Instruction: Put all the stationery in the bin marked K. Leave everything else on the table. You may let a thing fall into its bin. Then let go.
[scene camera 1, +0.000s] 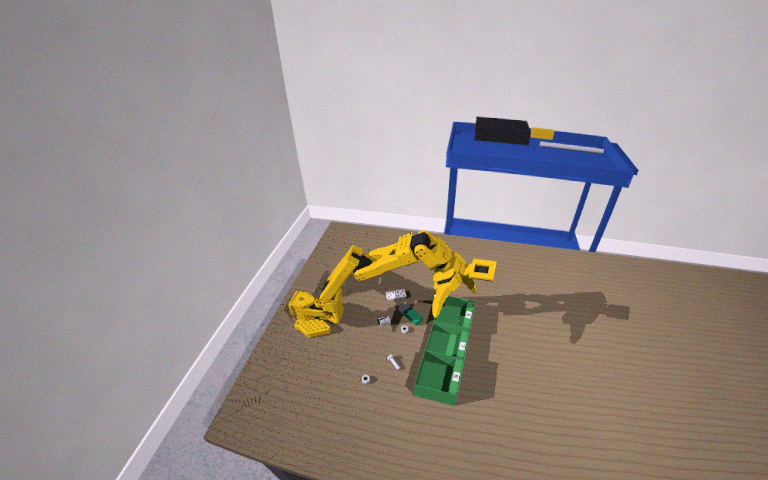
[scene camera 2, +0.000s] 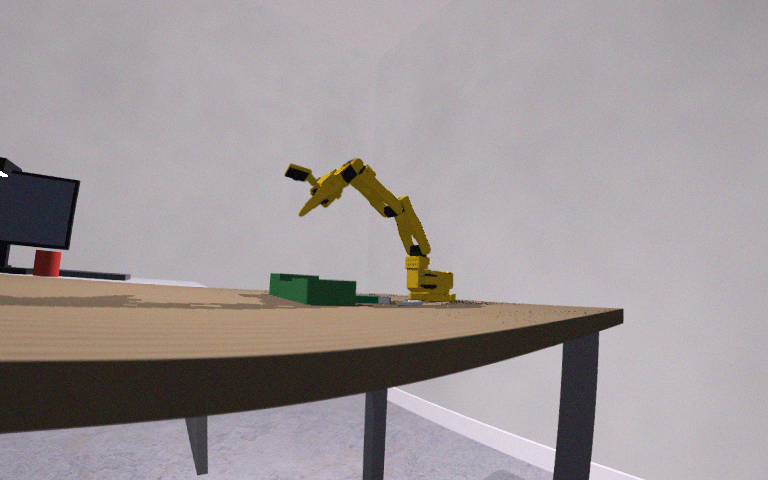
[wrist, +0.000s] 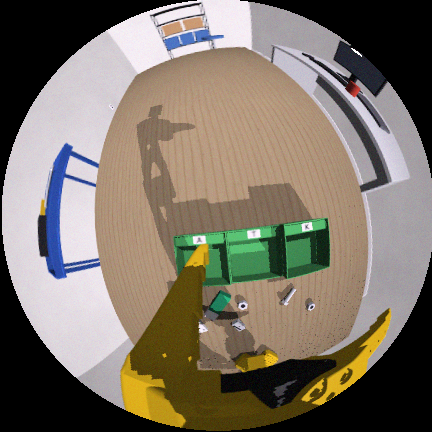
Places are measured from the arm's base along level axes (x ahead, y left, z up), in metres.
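Where they show: hand, its tool point: (scene camera 1: 474, 292) (scene camera 2: 300, 214) (wrist: 208, 251); arm's base, origin of its link: (scene camera 1: 324, 321) (scene camera 2: 425, 300) (wrist: 255, 355).
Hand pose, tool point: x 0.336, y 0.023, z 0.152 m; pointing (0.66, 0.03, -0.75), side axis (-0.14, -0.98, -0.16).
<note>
Each offset is from my tool point to the top centre of the thing. "*": to the spot under its first point.
My gripper (scene camera 1: 455, 302) (scene camera 2: 312, 208) (wrist: 296, 278) is wide open and empty, high over the green bin row. Bin K (scene camera 1: 438, 370) (wrist: 301, 250) is the rightmost compartment in the wrist view and the nearest one in scene camera 1; no item shows in it. A green block with a dark grey end {0.136 m back, 0.039 m left, 0.139 m down} (scene camera 1: 413, 315) (wrist: 220, 301), perhaps an eraser, lies on the table beside bin A {* 0.028 m back, 0.070 m left, 0.145 m down} (scene camera 1: 456, 310) (wrist: 215, 260). A small pale block with dark marks {0.193 m back, 0.006 m left, 0.141 m down} (scene camera 1: 384, 320) (wrist: 238, 325), perhaps a sharpener, lies nearer the arm's base; its kind is unclear.
A white domino {0.185 m back, 0.094 m left, 0.145 m down} (scene camera 1: 395, 294) (wrist: 202, 328) is partly behind the jaw in the wrist view. One nut {0.141 m back, 0.009 m right, 0.144 m down} (scene camera 1: 404, 329) (wrist: 242, 305), another nut {0.194 m back, 0.153 m right, 0.144 m down} (scene camera 1: 365, 379) (wrist: 310, 306) and a bolt {0.145 m back, 0.101 m right, 0.139 m down} (scene camera 1: 393, 362) (wrist: 288, 295) lie on the table. Bin T {* 0.044 m back, 0.025 m right, 0.145 m down} (scene camera 1: 445, 341) (wrist: 255, 257) is in the middle.
</note>
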